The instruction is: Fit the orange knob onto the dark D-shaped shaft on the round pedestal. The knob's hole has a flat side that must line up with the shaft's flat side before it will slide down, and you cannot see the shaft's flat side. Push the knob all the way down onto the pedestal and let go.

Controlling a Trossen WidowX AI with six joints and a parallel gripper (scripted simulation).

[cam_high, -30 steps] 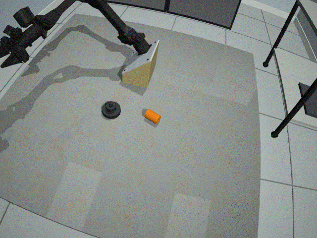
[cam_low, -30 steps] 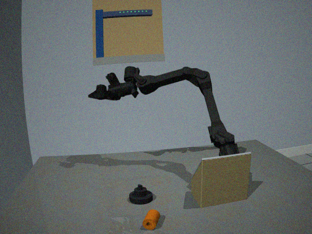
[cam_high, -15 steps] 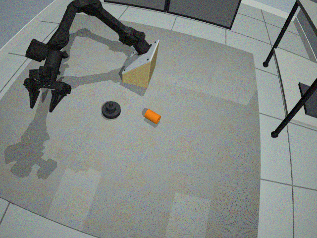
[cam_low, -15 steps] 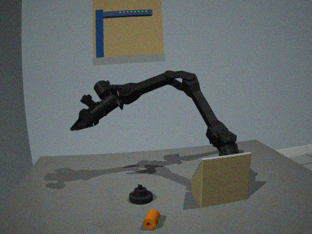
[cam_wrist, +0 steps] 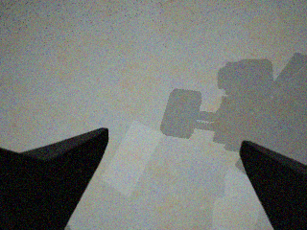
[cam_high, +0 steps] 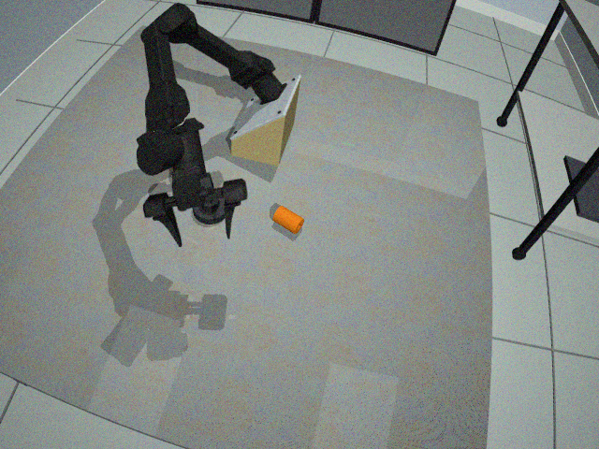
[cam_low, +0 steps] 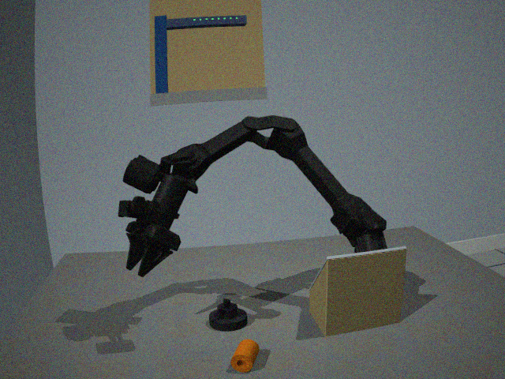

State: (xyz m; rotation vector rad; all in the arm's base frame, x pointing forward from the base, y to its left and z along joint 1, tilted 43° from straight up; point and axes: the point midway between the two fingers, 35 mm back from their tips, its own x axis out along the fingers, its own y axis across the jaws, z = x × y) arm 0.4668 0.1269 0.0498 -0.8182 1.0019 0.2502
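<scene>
The orange knob is 220 mm behind my gripper tip, 140 mm below it and 90 mm to the left of it. From my gripper tip the other things lie so: dark round pedestal 170 mm behind, 130 mm below, 90 mm to the right.
</scene>
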